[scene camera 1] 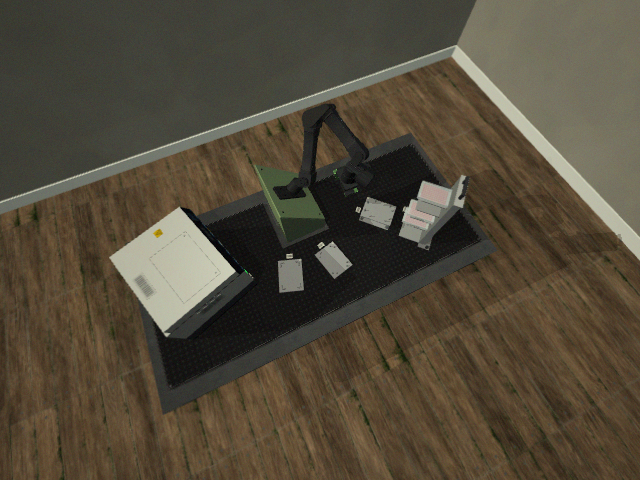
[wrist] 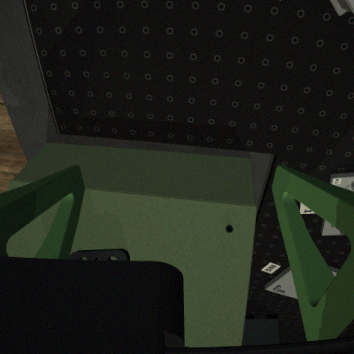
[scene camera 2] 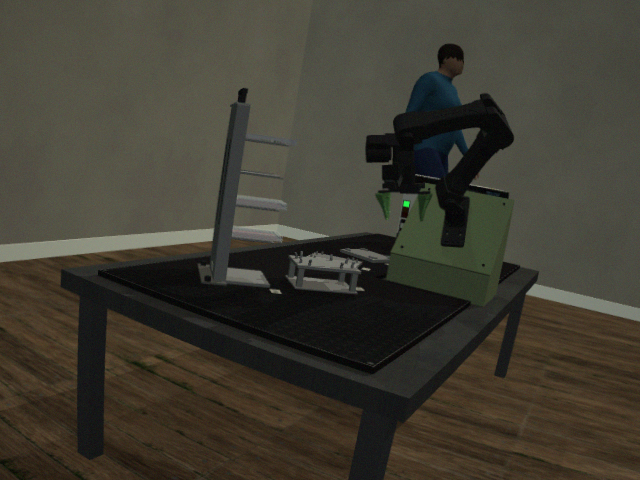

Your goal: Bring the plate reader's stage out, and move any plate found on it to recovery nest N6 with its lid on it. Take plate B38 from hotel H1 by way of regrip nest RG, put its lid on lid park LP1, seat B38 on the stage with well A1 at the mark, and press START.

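Note:
My gripper is open and empty, pointing down beside the green pedestal. Hotel H1 stands at the right of the mat in scene view 1. Pale pinkish plates lie on its shelves; which is B38 cannot be read. The raised regrip nest RG stands between gripper and hotel. Lid park LP1 and recovery nest N6 lie low. The plate reader stands left; no stage shows outside it.
The green pedestal carries the arm. The black perforated mat covers much of the table. A person stands behind the table. A green light glows behind the fingers.

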